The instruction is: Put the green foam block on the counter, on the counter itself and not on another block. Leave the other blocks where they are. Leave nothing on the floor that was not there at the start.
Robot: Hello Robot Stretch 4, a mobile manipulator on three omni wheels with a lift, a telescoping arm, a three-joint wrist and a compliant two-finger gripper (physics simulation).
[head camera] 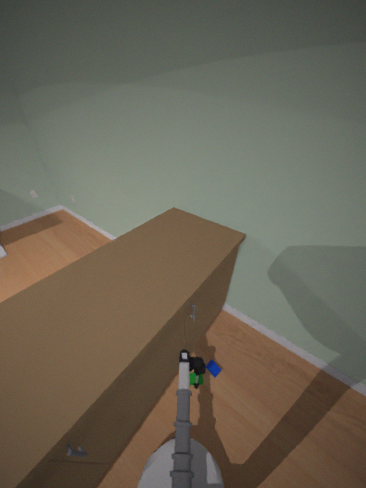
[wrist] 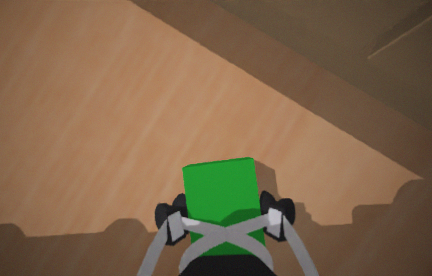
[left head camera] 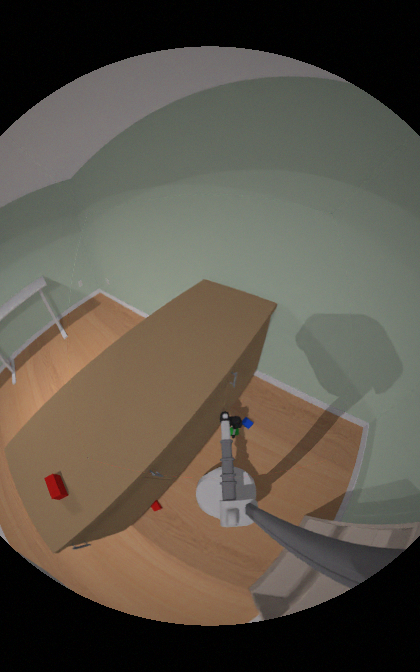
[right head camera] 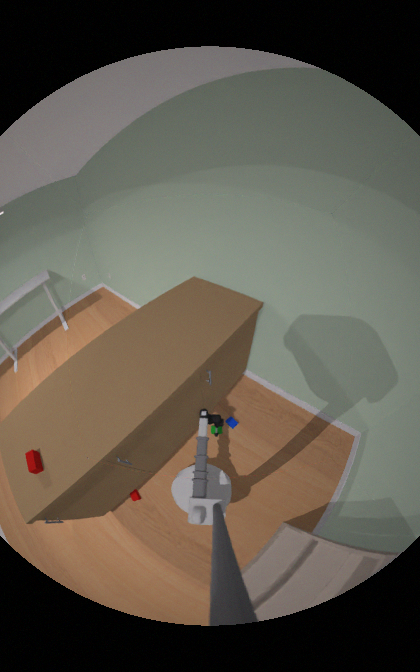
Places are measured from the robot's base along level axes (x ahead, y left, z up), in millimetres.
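Where they show: gripper, fingertip midpoint: [wrist: 224, 207].
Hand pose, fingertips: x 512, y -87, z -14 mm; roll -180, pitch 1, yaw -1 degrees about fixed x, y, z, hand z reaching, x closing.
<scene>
After its pixels a point has its place.
The green foam block [head camera: 200, 379] @(x 503, y -116, z 20 mm) [left head camera: 236, 431] [right head camera: 213, 430] [wrist: 220, 185] @(x 511, y -61, z 20 mm) is low at the floor beside the counter's front, its shadow close along its right side in the wrist view. My gripper [head camera: 196, 382] @(x 512, y -87, z -14 mm) [left head camera: 233, 432] [right head camera: 216, 431] [wrist: 224, 207] @(x 512, y -87, z -14 mm) points down and is shut on the green block, one black fingertip pad against each long side. Part of the block is hidden under the crossed finger links. The brown counter [head camera: 125, 300] @(x 538, y 251, z 883 mm) [left head camera: 140, 380] [right head camera: 130, 370] stands left of the gripper, its top well above it.
A blue block [head camera: 213, 368] @(x 575, y -214, z 17 mm) [left head camera: 247, 423] [right head camera: 232, 422] lies on the floor close by the gripper. A red block [left head camera: 56, 487] [right head camera: 34, 462] is on the counter's near left end. A small red block [left head camera: 156, 506] [right head camera: 135, 495] lies on the floor by the counter's front.
</scene>
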